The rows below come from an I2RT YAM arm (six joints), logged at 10 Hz.
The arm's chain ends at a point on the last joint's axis. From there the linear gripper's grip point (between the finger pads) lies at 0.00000 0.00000 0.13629 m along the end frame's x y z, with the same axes.
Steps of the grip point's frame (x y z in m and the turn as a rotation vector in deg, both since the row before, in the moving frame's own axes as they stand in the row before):
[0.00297, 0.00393, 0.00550, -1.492, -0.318, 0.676]
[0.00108, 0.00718, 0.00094, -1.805, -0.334, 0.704]
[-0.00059, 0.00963, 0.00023, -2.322, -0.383, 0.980]
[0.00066, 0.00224, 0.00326, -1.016, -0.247, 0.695]
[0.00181, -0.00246, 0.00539, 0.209, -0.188, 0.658]
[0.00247, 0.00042, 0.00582, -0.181, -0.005, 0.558]
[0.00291, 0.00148, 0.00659, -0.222, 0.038, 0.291]
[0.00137, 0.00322, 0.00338, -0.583, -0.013, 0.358]
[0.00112, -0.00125, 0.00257, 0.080, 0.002, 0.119]
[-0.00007, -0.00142, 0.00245, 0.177, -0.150, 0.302]
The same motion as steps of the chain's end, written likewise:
[0.00375, 0.00039, 0.00555, -1.492, -0.318, 0.676]
[0.00190, 0.00289, 0.00101, -1.805, -0.334, 0.704]
[0.00037, 0.00412, 0.00034, -2.322, -0.383, 0.980]
[0.00126, -0.00017, 0.00328, -1.016, -0.247, 0.695]
[0.00225, -0.00196, 0.00539, 0.209, -0.188, 0.658]
[0.00248, -0.00001, 0.00582, -0.181, -0.005, 0.558]
[0.00282, 0.00095, 0.00659, -0.222, 0.038, 0.291]
[0.00141, 0.00183, 0.00339, -0.583, -0.013, 0.358]
[0.00112, -0.00106, 0.00257, 0.080, 0.002, 0.119]
[0.00029, -0.00100, 0.00245, 0.177, -0.150, 0.302]

